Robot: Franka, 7 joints.
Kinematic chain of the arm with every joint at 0, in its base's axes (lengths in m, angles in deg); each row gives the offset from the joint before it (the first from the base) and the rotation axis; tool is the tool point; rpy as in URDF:
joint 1: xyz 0 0 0.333 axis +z
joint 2: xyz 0 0 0 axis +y
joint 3: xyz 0 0 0.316 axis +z
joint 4: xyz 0.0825 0 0 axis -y
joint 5: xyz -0.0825 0 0.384 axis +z
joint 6: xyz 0 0 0 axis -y
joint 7: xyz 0.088 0 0 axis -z
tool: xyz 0 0 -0.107 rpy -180 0 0
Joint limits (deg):
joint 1: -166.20..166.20
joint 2: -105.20..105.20
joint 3: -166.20..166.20
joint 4: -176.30..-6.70
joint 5: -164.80..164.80
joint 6: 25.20..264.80
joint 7: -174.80..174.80
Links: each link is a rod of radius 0.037 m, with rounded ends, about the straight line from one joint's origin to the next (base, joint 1, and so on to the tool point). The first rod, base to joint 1, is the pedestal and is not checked.
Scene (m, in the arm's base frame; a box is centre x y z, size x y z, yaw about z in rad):
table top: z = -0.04
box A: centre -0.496 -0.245 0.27 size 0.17 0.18 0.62 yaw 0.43
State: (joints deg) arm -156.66 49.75 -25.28 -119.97 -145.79 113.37 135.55
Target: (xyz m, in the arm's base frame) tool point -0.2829 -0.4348 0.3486
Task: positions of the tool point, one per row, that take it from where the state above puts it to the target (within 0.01 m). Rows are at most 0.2 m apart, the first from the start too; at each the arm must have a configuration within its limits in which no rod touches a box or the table.
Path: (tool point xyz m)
1: -0.4701 0.0801 0.0684
2: -0.3858 0.0760 0.0808
3: -0.2946 0.0626 0.0919
4: -0.1982 0.0420 0.1031
5: -0.2686 -0.0255 0.1035
6: -0.3108 -0.1265 0.1083
7: -0.3136 -0.2481 0.1183
8: -0.2715 -0.3745 0.1349
9: -0.1859 -0.4889 0.1597
10: -0.0646 -0.5766 0.1940
11: -0.1282 -0.5554 0.2339
12: -0.1868 -0.5241 0.2736
13: -0.2388 -0.4835 0.3122
14: -0.2829 -0.4348 0.3486

